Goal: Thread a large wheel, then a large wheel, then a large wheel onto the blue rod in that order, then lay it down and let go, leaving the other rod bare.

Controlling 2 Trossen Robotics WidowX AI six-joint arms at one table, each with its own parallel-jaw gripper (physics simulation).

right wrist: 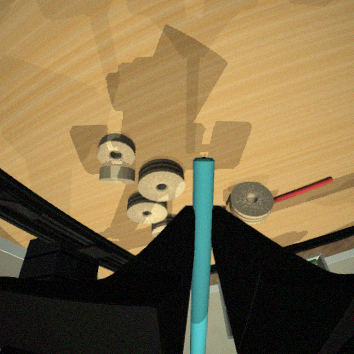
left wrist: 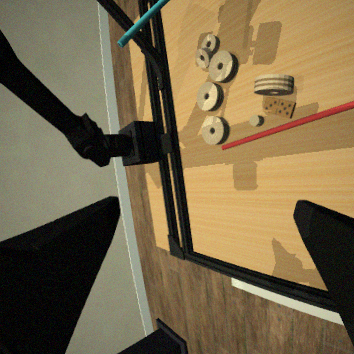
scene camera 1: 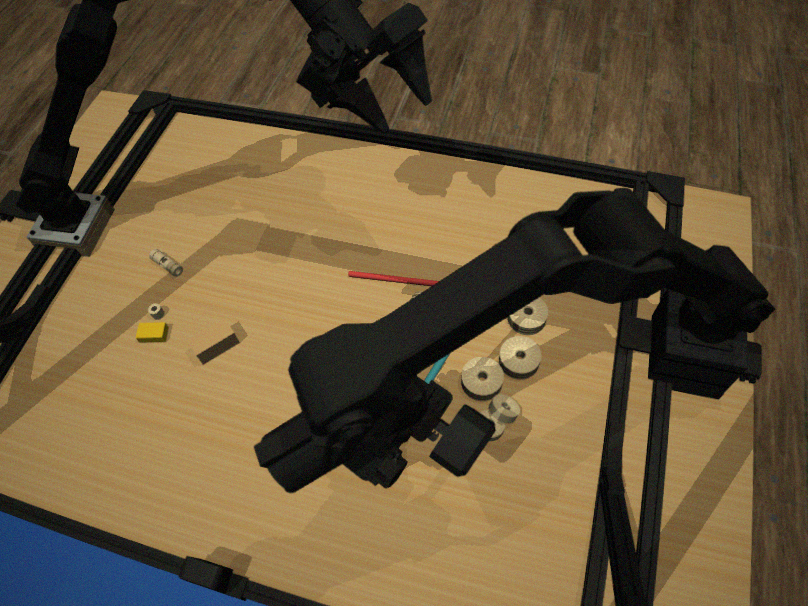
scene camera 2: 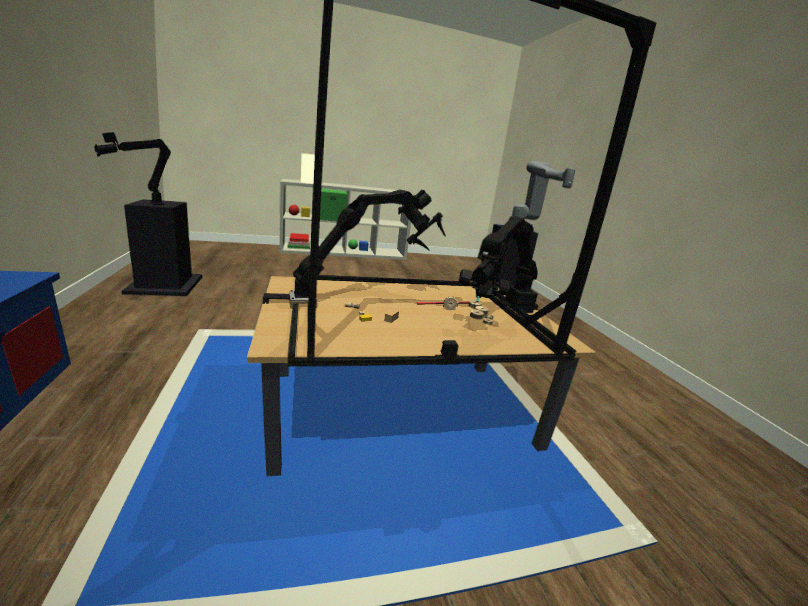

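Seen in the pictures: left gripper, fingertip midpoint: (left wrist: 207, 206) (scene camera 1: 406, 118) (scene camera 2: 437, 243); right gripper, fingertip midpoint: (right wrist: 201, 213) (scene camera 2: 477, 296); left arm's base at its link origin: (scene camera 1: 65, 215) (scene camera 2: 302, 294); right arm's base at its link origin: (left wrist: 127, 144) (scene camera 1: 707, 325) (scene camera 2: 522, 289).
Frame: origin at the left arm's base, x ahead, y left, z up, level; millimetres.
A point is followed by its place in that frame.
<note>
The blue rod (scene camera 1: 436, 369) @(z 114, x 644, y -231 mm) (left wrist: 142, 23) @(z 158, x 672, y -172 mm) (right wrist: 202, 240) @(z 97, x 631, y -250 mm) is held in the air, its visible length bare. My right gripper (right wrist: 201, 213) @(z 84, x 630, y -249 mm) is shut on it; its fingertips are hidden in scene camera 1. Three large wheels lie flat: one (scene camera 1: 517, 314) @(z -16, x 734, y -68 mm) (left wrist: 209, 127) @(z -17, x 753, y -67 mm), a middle one (scene camera 1: 509, 357) @(z -16, x 729, y -137 mm) (left wrist: 214, 93) @(z -16, x 722, y -125 mm) and another (scene camera 1: 471, 377) @(z -17, x 682, y -174 mm) (left wrist: 227, 62) @(z -17, x 678, y -165 mm) (right wrist: 150, 182) @(z -15, x 702, y -184 mm). A fourth large wheel (scene camera 2: 446, 303) @(z -8, x 589, y -88 mm) (left wrist: 274, 86) @(z 15, x 599, y -73 mm) (right wrist: 242, 200) @(z -6, x 617, y -98 mm) stands on its edge. The bare red rod (scene camera 1: 391, 279) @(z -29, x 546, y -28 mm) (left wrist: 287, 125) @(z -27, x 610, y -24 mm) (right wrist: 304, 189) @(z -29, x 525, y -28 mm) lies on the table. My left gripper (scene camera 1: 407, 116) @(z 220, x 567, y 44 mm) (scene camera 2: 435, 242) @(z 220, x 567, y 44 mm) (left wrist: 207, 206) @(z 220, x 567, y 44 mm) is open and empty, raised near the table's far edge.
Two smaller wheels (scene camera 1: 512, 404) @(z -20, x 739, y -202 mm) (left wrist: 200, 61) @(z -19, x 739, y -205 mm) are beside the large ones. A domino (left wrist: 279, 107) @(z -29, x 616, y -54 mm) and small cylinder (left wrist: 256, 120) @(z -19, x 654, y -46 mm) lie near the red rod. A yellow block (scene camera 1: 152, 332) @(z -22, x 221, y -173 mm), dark block (scene camera 1: 218, 348) @(z -21, x 328, y -183 mm), small ring piece (scene camera 1: 150, 313) @(z -19, x 207, y -144 mm) and pale cylinder (scene camera 1: 165, 262) @(z -18, x 195, y -54 mm) lie at the left.
</note>
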